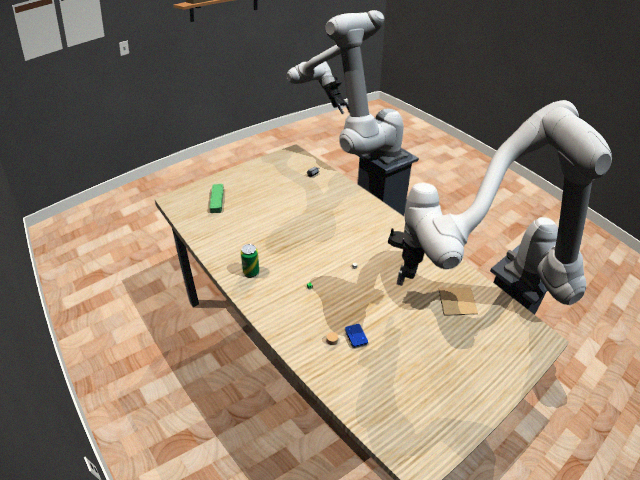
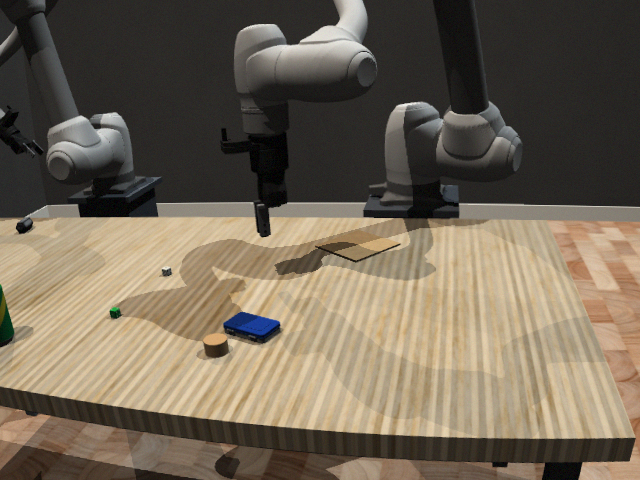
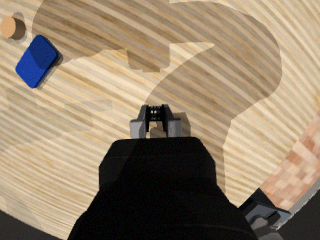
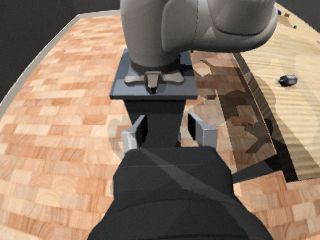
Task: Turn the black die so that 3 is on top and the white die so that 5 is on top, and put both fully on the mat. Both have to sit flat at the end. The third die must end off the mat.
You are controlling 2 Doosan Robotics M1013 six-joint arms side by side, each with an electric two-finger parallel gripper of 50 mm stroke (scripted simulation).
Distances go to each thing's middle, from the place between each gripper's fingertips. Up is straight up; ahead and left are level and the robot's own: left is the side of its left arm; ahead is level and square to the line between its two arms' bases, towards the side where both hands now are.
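My left gripper [image 2: 263,233] is 110 mm above the tan mat [image 2: 358,245], and it is also 210 mm past the mat and 130 mm to the right of it. There is the blue case [image 2: 255,328] too, 100 mm below my left hand, 230 mm ahead of it and 70 mm to the left of it.
My right gripper is 16 cm above the tan mat, 33 cm short of it and 135 cm to the right of it. Going by its middle, the mat is nearer to my left gripper than to my right gripper.
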